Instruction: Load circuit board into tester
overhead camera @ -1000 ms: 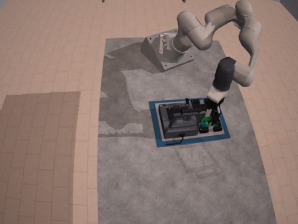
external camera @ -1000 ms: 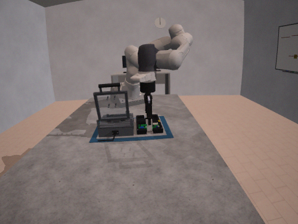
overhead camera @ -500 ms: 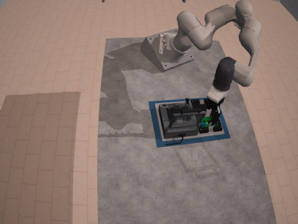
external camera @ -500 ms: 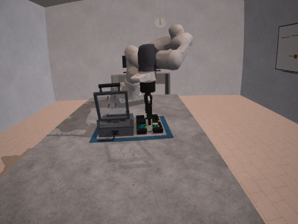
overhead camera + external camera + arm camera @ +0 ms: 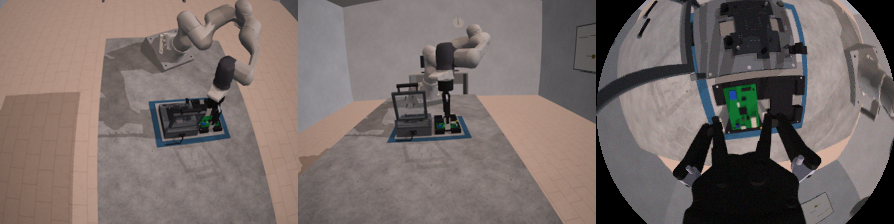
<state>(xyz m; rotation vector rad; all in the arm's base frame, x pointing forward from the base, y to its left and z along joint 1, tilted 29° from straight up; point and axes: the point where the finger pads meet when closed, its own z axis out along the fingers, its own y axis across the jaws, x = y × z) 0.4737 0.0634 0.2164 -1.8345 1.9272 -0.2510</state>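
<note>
The tester bed is 4 cm behind my hand, 16 cm to the right of it and 2 cm above it. From my hand the other things lie so: green circuit board 2 cm below; then framed clear lid 8 cm ahead, 17 cm to the right, 13 cm above.
</note>
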